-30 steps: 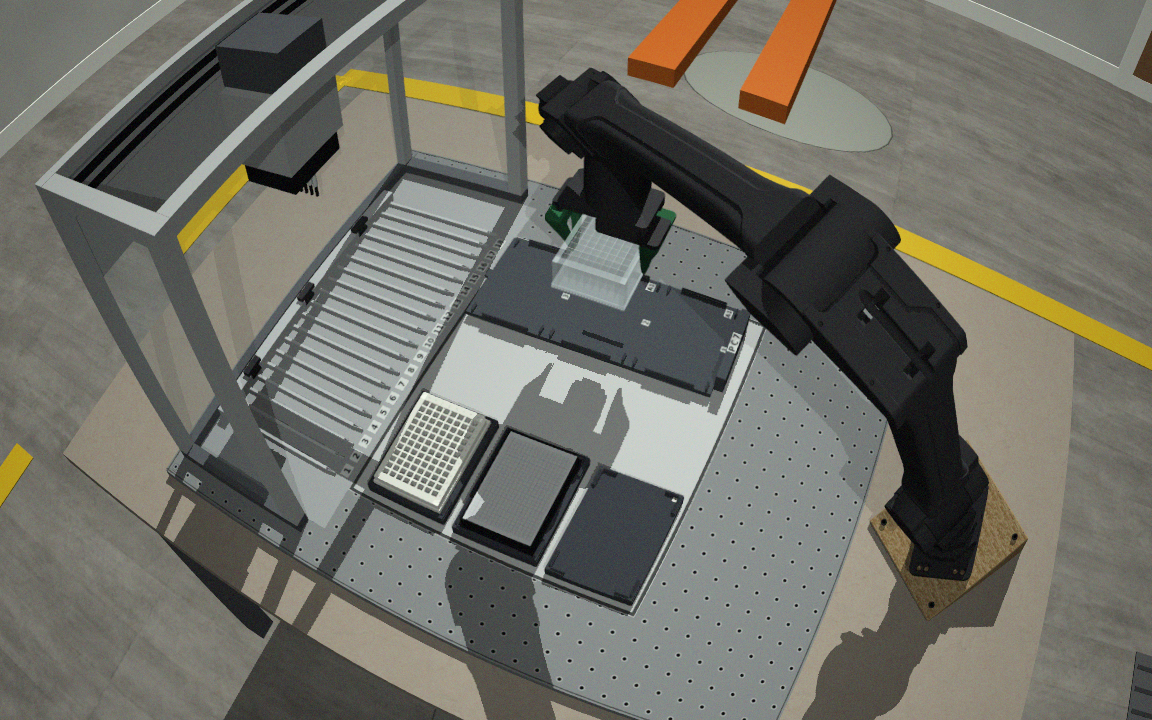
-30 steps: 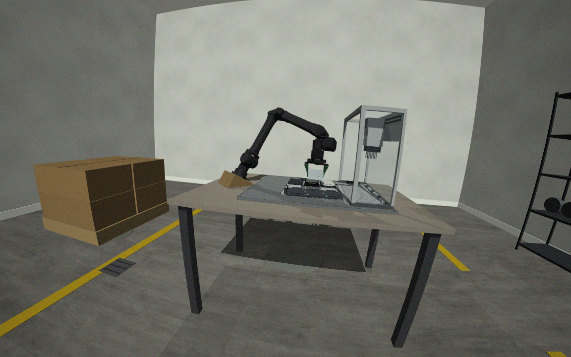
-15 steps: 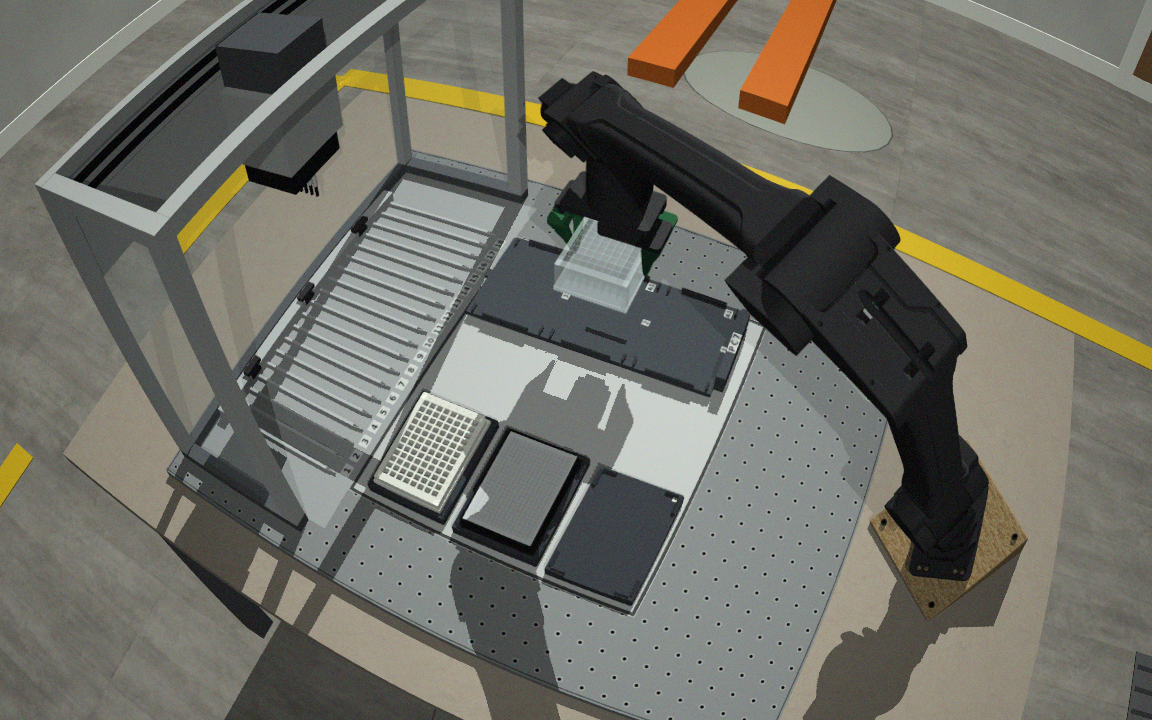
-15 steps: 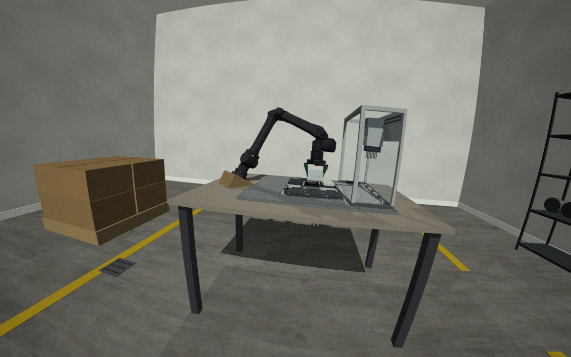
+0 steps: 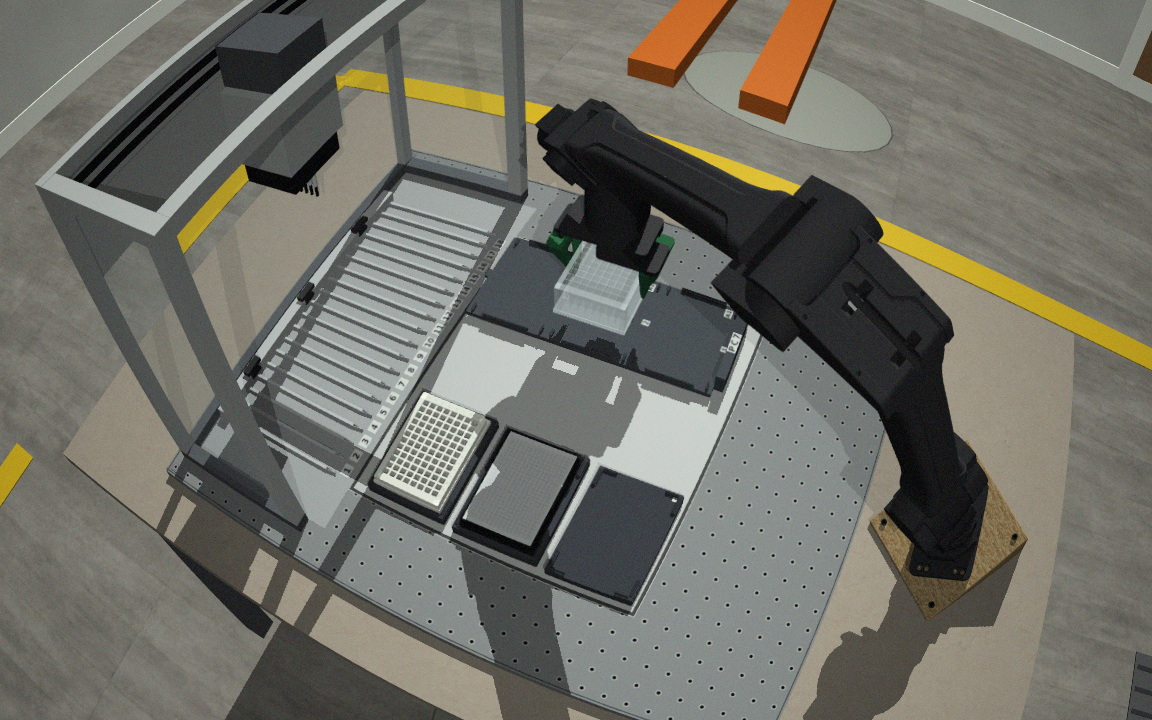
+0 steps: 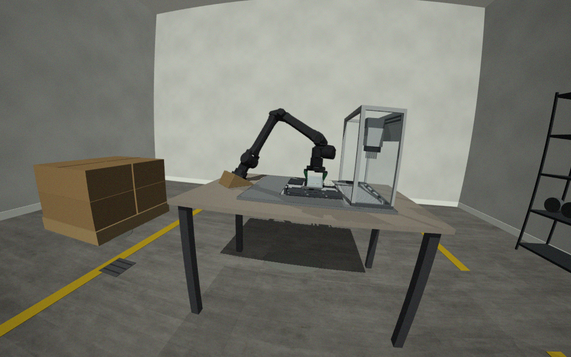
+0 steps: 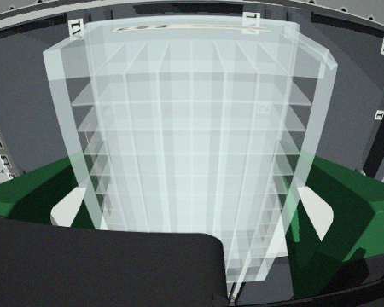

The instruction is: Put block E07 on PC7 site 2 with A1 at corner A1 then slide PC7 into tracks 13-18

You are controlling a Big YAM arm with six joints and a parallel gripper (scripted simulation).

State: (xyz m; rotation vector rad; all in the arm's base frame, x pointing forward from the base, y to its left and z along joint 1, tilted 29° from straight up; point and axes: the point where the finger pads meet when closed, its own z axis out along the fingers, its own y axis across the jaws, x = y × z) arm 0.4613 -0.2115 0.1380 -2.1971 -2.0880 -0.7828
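Now: hand 50 mm above the dark carrier PC7. The rest, counted from my hand: pipetting head (340 mm ahead, 280 mm above, 130 mm to the left); then nest S1 (270 mm to the left, 120 mm behind, 60 mm below); then white 96-well plate E01 (270 mm to the left, 100 mm ahead, 50 mm below).
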